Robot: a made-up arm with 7 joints.
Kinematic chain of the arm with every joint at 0, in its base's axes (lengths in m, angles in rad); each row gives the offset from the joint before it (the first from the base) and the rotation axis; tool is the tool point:
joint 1: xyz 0 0 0.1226 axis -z
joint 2: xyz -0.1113 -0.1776 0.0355 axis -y
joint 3: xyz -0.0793 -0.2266 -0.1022 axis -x
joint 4: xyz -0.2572 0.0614 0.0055 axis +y
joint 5: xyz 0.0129 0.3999 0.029 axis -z
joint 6: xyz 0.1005 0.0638 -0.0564 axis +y
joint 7: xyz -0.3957 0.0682 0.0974 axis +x
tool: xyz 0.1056 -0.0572 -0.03
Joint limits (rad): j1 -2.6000..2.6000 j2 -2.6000..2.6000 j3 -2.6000..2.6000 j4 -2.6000..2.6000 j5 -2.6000..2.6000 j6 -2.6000..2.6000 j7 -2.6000..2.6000
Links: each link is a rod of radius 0.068 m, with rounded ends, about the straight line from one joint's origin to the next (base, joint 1, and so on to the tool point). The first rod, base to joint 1, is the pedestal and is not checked.
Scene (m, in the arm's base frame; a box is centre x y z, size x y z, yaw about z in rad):
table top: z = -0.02
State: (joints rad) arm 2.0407 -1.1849 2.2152 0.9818 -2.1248 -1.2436 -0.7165
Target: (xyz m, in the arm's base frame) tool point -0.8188 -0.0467 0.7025
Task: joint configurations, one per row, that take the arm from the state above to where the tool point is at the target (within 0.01 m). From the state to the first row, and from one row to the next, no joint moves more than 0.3 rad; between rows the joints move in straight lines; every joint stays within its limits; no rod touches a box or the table.
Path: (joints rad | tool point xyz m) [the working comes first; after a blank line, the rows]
Joints at the target: 1.2716 -1.6677 2.5640 0.8357 -2.1888 -1.2826 -0.7233
Straight joint move there: clear.

1: 1.7843 -1.3458 2.3315 0.9331 -2.1461 -1.2566 -0.7188 | -0.6404 0.6175 0.6387
2: 1.5280 -1.5067 2.4477 0.8844 -2.1675 -1.2696 -0.7210 | -0.7936 0.3024 0.6859
3: 1.2716 -1.6677 2.5640 0.8357 -2.1888 -1.2826 -0.7233 | -0.8188 -0.0467 0.7025

